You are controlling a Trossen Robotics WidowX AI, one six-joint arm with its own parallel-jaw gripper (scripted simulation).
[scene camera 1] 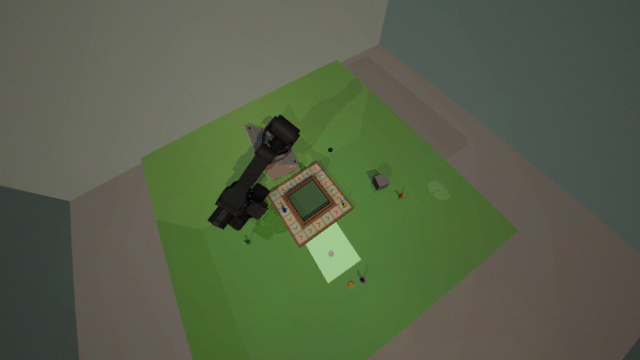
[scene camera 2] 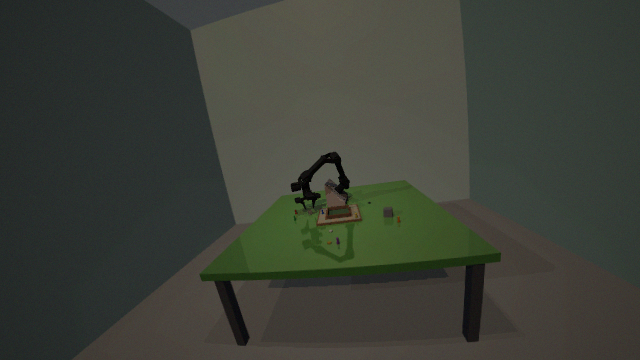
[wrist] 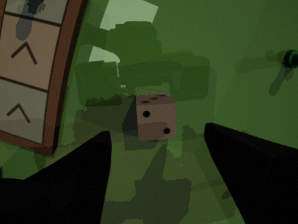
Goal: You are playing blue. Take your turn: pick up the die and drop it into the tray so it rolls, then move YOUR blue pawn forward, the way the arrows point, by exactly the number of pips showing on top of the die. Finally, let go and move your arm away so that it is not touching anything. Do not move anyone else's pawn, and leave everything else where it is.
Scene:
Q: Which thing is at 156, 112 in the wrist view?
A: A die.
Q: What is my gripper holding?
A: Nothing.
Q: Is my gripper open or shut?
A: Open.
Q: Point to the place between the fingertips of my gripper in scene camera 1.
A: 256, 210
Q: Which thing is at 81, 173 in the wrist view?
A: My gripper.

